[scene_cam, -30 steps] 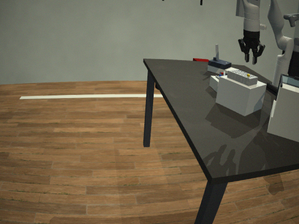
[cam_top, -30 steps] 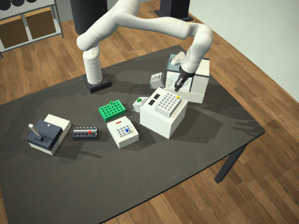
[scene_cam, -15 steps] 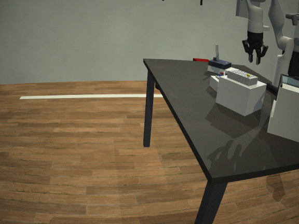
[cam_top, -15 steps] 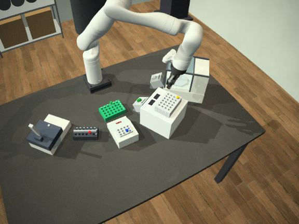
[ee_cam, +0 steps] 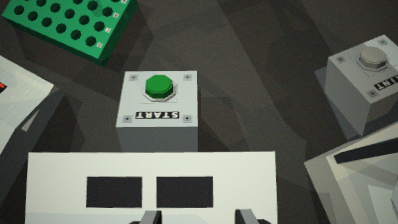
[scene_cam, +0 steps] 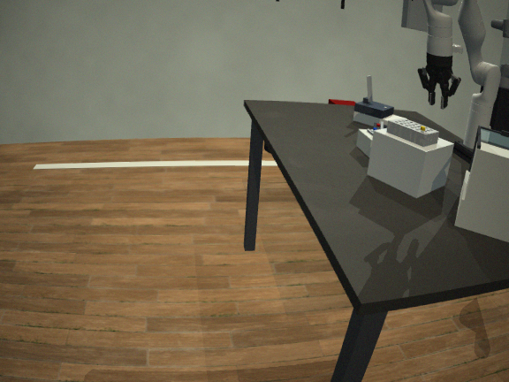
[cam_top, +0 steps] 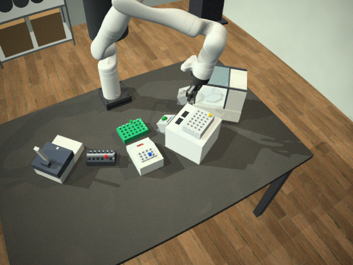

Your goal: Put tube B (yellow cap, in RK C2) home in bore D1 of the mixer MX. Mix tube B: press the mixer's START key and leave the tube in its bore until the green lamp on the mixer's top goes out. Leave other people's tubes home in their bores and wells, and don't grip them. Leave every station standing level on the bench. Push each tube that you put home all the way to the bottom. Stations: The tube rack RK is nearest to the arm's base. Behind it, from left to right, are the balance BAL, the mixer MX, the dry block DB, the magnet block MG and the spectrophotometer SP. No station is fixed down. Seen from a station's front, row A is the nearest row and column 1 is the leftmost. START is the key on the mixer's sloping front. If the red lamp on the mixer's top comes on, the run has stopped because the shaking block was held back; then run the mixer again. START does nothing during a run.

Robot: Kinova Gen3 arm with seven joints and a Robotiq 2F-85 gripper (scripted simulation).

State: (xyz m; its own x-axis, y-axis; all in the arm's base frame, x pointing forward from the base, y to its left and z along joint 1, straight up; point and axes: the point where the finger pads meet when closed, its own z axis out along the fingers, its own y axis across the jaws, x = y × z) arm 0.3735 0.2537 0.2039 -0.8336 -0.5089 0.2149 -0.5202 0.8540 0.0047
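The green start key lies 8 cm behind my hand, 9 cm to the right of it and 18 cm below it. Also, from my hand: mixer shaking block: 7 cm ahead, 10 cm below; then dry block: 4 cm ahead, 24 cm to the right, 22 cm below; then blue-capped tube: 9 cm ahead, 23 cm to the right, 19 cm below.
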